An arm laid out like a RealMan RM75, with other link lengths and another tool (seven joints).
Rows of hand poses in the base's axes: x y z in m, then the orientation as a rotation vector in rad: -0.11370, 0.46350, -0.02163, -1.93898, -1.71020, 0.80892; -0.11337, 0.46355, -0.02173, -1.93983, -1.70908, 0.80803; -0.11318, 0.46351, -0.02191, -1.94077, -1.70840, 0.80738; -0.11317, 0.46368, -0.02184, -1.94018, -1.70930, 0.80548; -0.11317, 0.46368, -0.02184, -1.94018, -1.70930, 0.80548; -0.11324, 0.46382, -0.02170, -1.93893, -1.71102, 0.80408; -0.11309, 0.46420, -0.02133, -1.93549, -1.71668, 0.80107; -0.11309, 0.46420, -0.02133, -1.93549, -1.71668, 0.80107; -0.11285, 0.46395, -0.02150, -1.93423, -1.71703, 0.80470; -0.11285, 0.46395, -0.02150, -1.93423, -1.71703, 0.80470; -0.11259, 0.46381, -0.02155, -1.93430, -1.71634, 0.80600; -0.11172, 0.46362, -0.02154, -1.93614, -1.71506, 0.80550; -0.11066, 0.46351, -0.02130, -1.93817, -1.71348, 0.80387; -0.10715, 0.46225, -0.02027, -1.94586, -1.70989, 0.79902; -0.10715, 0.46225, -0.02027, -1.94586, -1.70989, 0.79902; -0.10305, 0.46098, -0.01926, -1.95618, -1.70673, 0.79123; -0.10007, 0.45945, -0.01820, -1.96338, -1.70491, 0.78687; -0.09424, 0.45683, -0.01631, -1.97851, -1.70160, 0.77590; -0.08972, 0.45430, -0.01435, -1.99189, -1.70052, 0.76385; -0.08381, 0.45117, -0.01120, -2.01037, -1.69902, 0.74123; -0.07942, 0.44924, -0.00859, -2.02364, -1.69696, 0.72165; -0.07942, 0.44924, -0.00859, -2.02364, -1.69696, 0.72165; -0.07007, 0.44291, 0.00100, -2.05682, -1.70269, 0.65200
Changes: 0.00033, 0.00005, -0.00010, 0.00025, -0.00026, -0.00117; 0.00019, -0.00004, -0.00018, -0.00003, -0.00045, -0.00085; 0.00001, 0.00017, 0.00007, 0.00138, -0.00075, 0.00032; 0.00000, 0.00000, 0.00000, 0.00000, 0.00000, 0.00000; -0.00007, 0.00014, 0.00014, 0.00131, -0.00059, 0.00115; 0.00015, 0.00038, 0.00037, 0.00292, -0.00180, 0.00398; 0.00000, 0.00000, 0.00000, 0.00000, 0.00000, 0.00000; 0.00024, -0.00025, -0.00017, -0.00159, 0.00182, 0.00140; 0.00000, 0.00000, 0.00000, 0.00000, 0.00000, 0.00000; 0.00026, -0.00014, -0.00005, -0.00074, 0.00075, -0.00018; 0.00087, -0.00019, 0.00001, -0.00054, -0.00063, -0.00145; 0.00106, -0.00011, 0.00024, 0.00010, -0.00098, -0.00196; 0.00351, -0.00126, 0.00103, -0.00087, -0.00446, -0.00553; 0.00000, 0.00000, 0.00000, 0.00000, 0.00000, 0.00000; 0.00410, -0.00127, 0.00101, -0.00070, -0.00727, -0.00659; 0.00298, -0.00153, 0.00106, -0.00125, -0.00489, -0.00408; 0.00583, -0.00262, 0.00189, -0.00165, -0.01120, -0.00860; 0.00452, -0.00253, 0.00196, -0.00043, -0.01167, -0.00684; 0.00591, -0.00313, 0.00315, 0.00290, -0.01837, -0.01065; 0.00439, -0.00193, 0.00261, 0.00416, -0.01405, -0.00891; 0.00000, 0.00000, 0.00000, 0.00000, 0.00000, 0.00000; 0.00935, -0.00633, 0.00959, 0.01966, -0.04866, -0.01895
